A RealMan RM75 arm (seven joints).
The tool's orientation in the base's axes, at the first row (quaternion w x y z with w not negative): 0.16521 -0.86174 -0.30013 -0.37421
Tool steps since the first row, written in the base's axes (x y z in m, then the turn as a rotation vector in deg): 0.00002 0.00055 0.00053 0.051 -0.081 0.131; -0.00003 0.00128 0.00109 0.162 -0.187 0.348; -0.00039 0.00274 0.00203 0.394 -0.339 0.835; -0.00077 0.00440 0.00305 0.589 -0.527 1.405; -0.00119 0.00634 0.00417 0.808 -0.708 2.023; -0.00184 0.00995 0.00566 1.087 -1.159 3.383; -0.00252 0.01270 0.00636 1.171 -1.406 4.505; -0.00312 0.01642 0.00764 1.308 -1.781 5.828; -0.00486 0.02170 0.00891 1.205 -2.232 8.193; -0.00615 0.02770 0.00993 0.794 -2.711 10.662; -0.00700 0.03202 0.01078 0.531 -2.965 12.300; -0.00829 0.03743 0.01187 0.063 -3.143 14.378; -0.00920 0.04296 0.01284 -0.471 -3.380 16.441
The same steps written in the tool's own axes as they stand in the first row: 0.00062 -0.00044 -0.00006 0.093 0.087 -0.101; 0.00130 -0.00106 -0.00009 0.273 0.226 -0.238; 0.00238 -0.00247 -0.00017 0.701 0.462 -0.513; 0.00359 -0.00404 -0.00021 1.156 0.696 -0.882; 0.00496 -0.00587 -0.00019 1.663 0.938 -1.266; 0.00714 -0.00913 0.00030 2.648 1.380 -2.248; 0.00837 -0.01172 0.00086 3.431 1.556 -3.074; 0.01046 -0.01502 0.00158 4.342 1.851 -4.071; 0.01255 -0.02026 0.00247 5.868 1.988 -5.930; 0.01497 -0.02574 0.00415 7.295 1.943 -8.041; 0.01685 -0.02964 0.00532 8.272 1.870 -9.404; 0.01909 -0.03467 0.00664 9.496 1.581 -11.133; 0.02150 -0.03954 0.00832 10.649 1.296 -12.918
